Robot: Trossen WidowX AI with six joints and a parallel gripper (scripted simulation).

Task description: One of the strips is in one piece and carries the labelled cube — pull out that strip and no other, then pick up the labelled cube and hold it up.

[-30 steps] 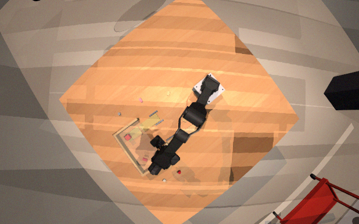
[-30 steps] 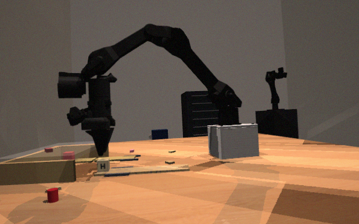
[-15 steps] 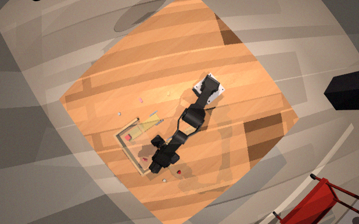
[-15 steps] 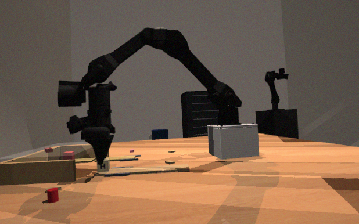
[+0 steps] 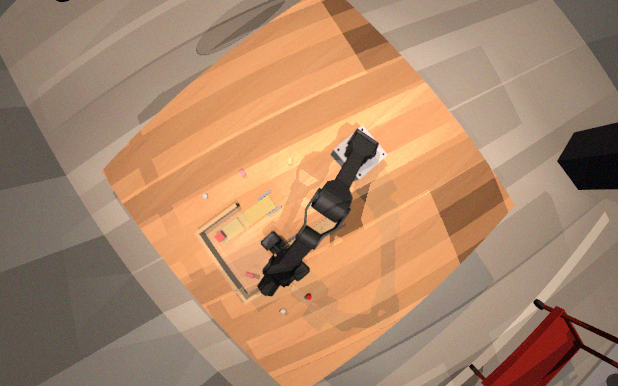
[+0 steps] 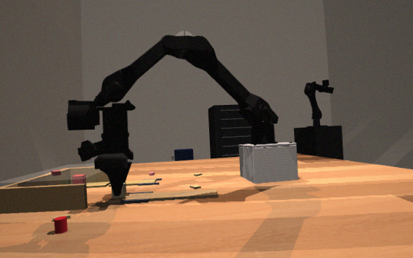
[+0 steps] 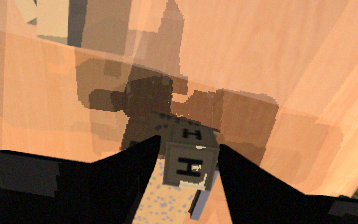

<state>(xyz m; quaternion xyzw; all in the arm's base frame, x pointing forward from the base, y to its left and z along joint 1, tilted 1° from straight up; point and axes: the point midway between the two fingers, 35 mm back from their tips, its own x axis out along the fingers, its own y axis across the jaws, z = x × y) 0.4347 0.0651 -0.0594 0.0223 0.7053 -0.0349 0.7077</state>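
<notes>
Now: gripper tip 110 mm past the strip, 30 mm to the right of it and 10 mm above it. Round my gripper tip: small tan block: 200 mm behind, 30 mm to the right, 10 mm below; then labelled cube: 10 mm above.
</notes>
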